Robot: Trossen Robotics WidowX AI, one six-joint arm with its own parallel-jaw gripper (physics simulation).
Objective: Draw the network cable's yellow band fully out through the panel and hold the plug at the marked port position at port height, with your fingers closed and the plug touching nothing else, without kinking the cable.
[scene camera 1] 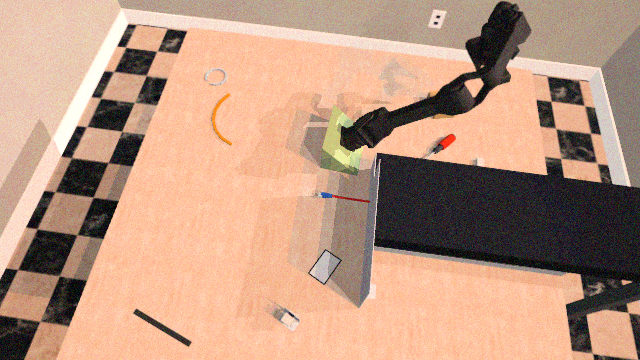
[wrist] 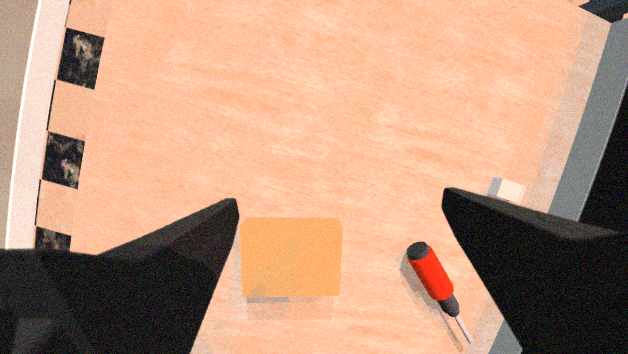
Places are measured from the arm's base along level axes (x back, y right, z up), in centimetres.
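Pixels of known places: gripper, between the fingertips: [wrist: 339, 202]; arm's base, origin of its link: [scene camera 1: 347, 139].
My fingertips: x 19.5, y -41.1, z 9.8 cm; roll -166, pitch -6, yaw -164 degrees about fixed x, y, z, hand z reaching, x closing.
Observation:
For each thing: its top centre in the pictures, then the offset to it from my fingertips. "pt": a spot on its surface instead.
- red cable, a spot on its surface: [scene camera 1: 351, 198] pt dx -39.1, dy +39.1, dz -11.3 cm
- grey panel, a spot on its surface: [scene camera 1: 368, 265] pt dx -61.4, dy +35.0, dz -1.9 cm
- blue boot, centre of its top: [scene camera 1: 325, 194] dx -38.7, dy +46.7, dz -10.6 cm
- small clear plug, a spot on its surface: [scene camera 1: 319, 193] pt dx -38.5, dy +48.5, dz -11.0 cm
- grey rectangle with a black outline, a spot on its surface: [scene camera 1: 325, 267] pt dx -59.0, dy +45.2, dz -15.4 cm
- red screwdriver, centre of its top: [wrist: 453, 306] [scene camera 1: 439, 146] dx -17.7, dy +11.5, dz -12.7 cm
- orange block, centre of its top: [wrist: 291, 262] [scene camera 1: 442, 101] dx +0.5, dy +9.2, dz -12.4 cm
- white cube, centre of its top: [wrist: 511, 191] [scene camera 1: 480, 161] dx -21.4, dy -2.0, dz -14.0 cm
The red cable [scene camera 1: 351, 198] sticks out on the left side of the grey panel [scene camera 1: 368, 265] in the scene view. It ends in a blue boot [scene camera 1: 326, 195] with a small clear plug [scene camera 1: 318, 193]. The cable's yellow band does not show. A grey rectangle with a black outline [scene camera 1: 325, 267] shows left of the panel, nearer the front; I cannot tell whether it marks the port position. My gripper [wrist: 339, 202] is open and empty, high above the table and well away from the plug. In the scene view its fingers are hard to make out at the top right.
A black-topped box [scene camera 1: 500, 215] extends right of the panel. A yellow-green wedge [scene camera 1: 331, 145] stands by the arm's lower end. A red screwdriver [scene camera 1: 446, 142] [wrist: 431, 275], an orange block [wrist: 291, 257] and a white cube [scene camera 1: 478, 161] [wrist: 509, 190] lie behind the box.

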